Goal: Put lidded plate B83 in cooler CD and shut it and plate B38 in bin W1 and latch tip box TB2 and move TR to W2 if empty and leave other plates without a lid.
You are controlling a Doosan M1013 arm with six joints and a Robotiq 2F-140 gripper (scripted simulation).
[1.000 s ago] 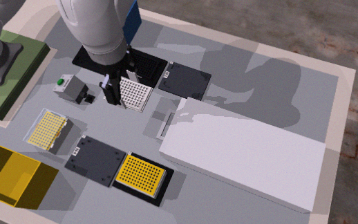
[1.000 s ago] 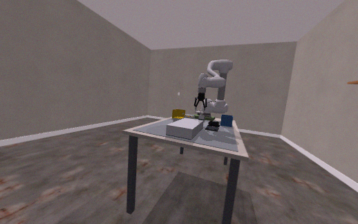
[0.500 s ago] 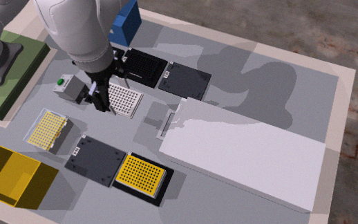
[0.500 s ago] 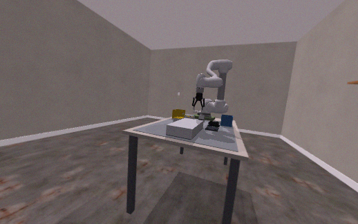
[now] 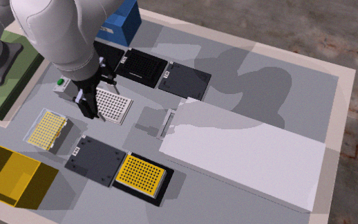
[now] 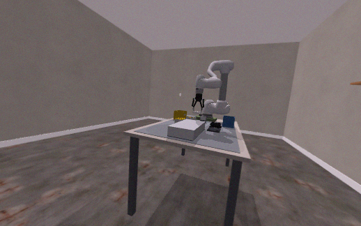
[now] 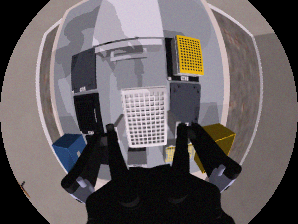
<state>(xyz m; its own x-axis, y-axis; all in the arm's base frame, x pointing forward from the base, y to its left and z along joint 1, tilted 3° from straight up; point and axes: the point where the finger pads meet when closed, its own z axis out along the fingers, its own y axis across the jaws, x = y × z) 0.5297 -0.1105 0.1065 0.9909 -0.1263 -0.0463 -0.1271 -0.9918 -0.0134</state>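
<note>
Right now the yellow bin W1 is 26 cm to the right of my hand, 23 cm behind it and 13 cm below it. Also, from my hand: yellow tip rack 17 cm to the right, 13 cm ahead, 11 cm below; then white assay plate 2 cm below; then done key 22 cm behind, 10 cm below, 7 cm to the left.
</note>
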